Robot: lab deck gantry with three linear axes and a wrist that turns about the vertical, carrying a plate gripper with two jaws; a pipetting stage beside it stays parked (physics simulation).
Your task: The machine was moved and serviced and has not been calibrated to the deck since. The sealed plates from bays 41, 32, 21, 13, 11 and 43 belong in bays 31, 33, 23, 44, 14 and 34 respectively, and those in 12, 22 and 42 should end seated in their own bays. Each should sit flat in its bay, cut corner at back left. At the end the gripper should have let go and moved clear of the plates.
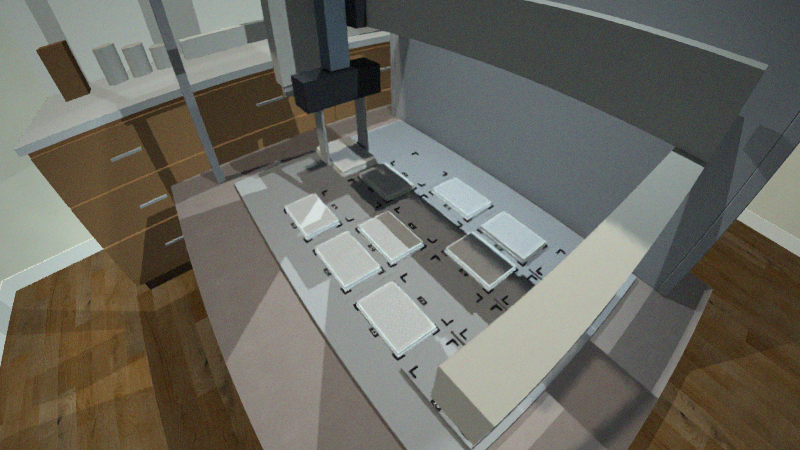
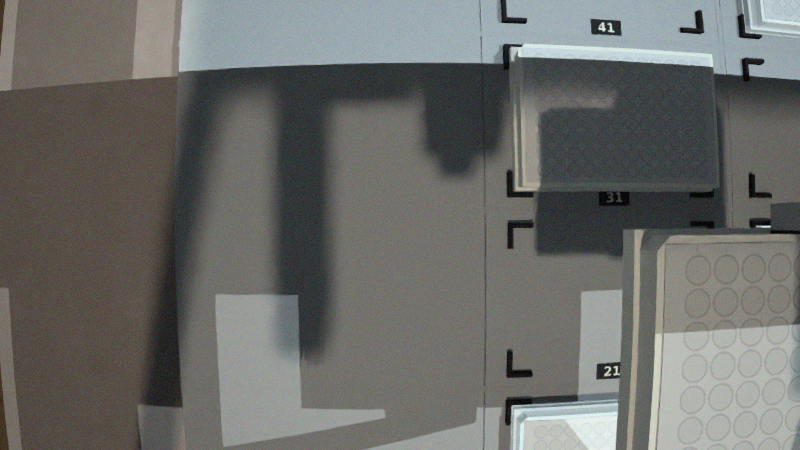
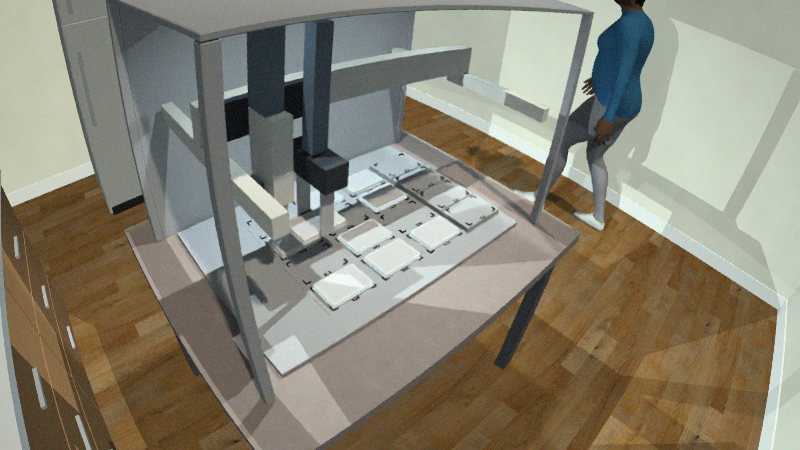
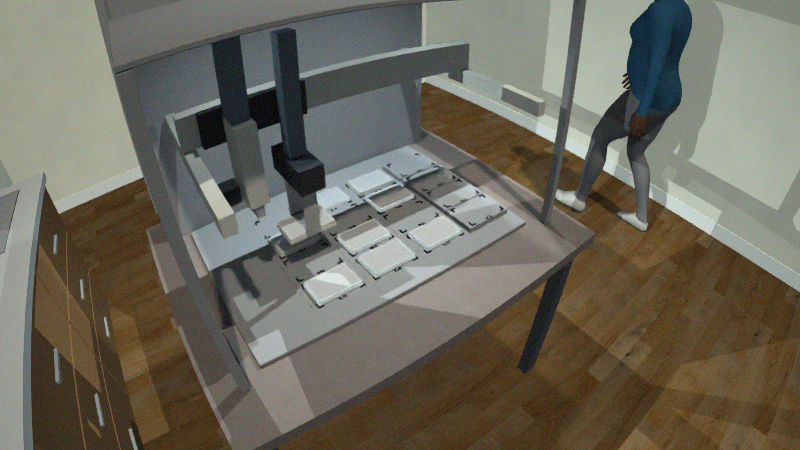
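Seen in the pictures: gripper, between the fingertips: [image 1: 345,154] [image 3: 315,223] [image 4: 305,223]; robot's base, origin of its link: [image 1: 283,210] [image 3: 333,310] [image 4: 319,308].
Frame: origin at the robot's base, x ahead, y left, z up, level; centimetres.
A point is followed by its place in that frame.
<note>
My gripper [image 1: 345,155] {y 15.3, x 6.6, z 12.7 cm} [image 3: 316,222] {y 15.3, x 6.6, z 12.7 cm} [image 4: 306,221] {y 15.3, x 6.6, z 12.7 cm} is shut on a sealed plate [image 2: 732,386] {y 15.1, x 2.9, z 13.5 cm}, held level above the deck near bay 21. A plate [image 1: 386,181] {y 25.2, x 7.8, z 1.4 cm} [image 2: 620,123] {y 25.5, x 6.4, z 1.4 cm} in shadow lies in bay 31. Plates lie in bay 11 [image 1: 312,216] {y 4.3, x 8.0, z 1.4 cm} [image 3: 342,285] {y 4.0, x 6.0, z 1.4 cm}, bay 12 [image 1: 347,260] {y 4.2, x 24.0, z 1.4 cm}, bay 13 [image 1: 396,317] {y 4.3, x 40.1, z 1.5 cm}, bay 22 [image 1: 390,237] {y 14.6, x 24.1, z 1.4 cm} [image 4: 363,236] {y 14.4, x 22.4, z 1.5 cm}, bay 33 [image 1: 480,261] {y 25.0, x 40.2, z 1.4 cm}, bay 42 [image 1: 461,197] {y 35.9, x 23.7, z 1.4 cm} and bay 43 [image 1: 513,236] {y 35.9, x 40.0, z 1.4 cm}. Bay 41 holds no plate, and the visible part of bay 21 is bare. Cut corners are too small to tell.
The parked pipetting stage [image 3: 271,159] [image 4: 246,162] hangs beside the gripper column. A pale beam [image 1: 565,291] {y -1.8, x 61.8, z 40.0 cm} crosses above the deck's right end. Frame posts [image 3: 232,223] {y -11.5, x -25.4, z 44.5 cm} stand at the table corners. A person [image 3: 618,72] [image 4: 660,67] stands beyond the table.
</note>
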